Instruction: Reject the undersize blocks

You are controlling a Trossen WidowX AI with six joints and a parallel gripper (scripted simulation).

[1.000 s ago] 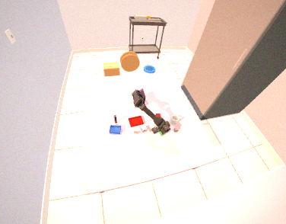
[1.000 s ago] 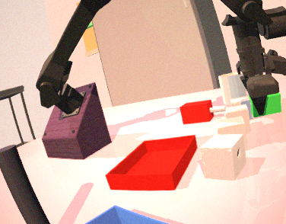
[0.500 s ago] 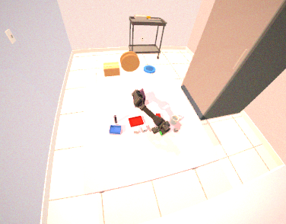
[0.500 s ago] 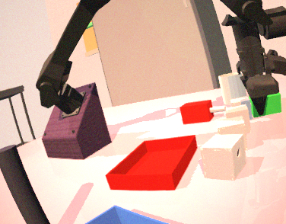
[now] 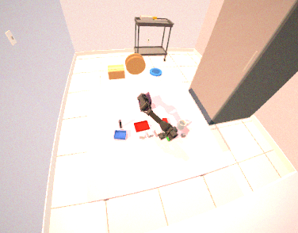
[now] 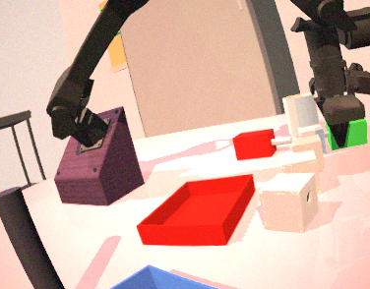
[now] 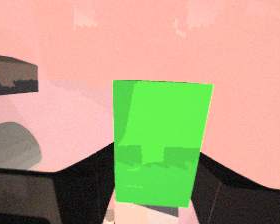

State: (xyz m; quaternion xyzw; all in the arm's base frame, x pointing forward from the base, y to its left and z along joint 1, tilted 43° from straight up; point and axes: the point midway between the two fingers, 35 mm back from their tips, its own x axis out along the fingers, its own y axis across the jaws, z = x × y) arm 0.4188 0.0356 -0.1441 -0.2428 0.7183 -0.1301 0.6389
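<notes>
The red gauge lies 14 cm behind my gripper tip, 2 cm to the left of it and 1 cm above it. From my gripper tip the other things lie so: red reject tray: 23 cm to the right, 17 cm behind; green GO gauge: 2 cm above, 1 cm to the right, 1 cm behind; blue tray: 46 cm to the right, 10 cm behind.
</notes>
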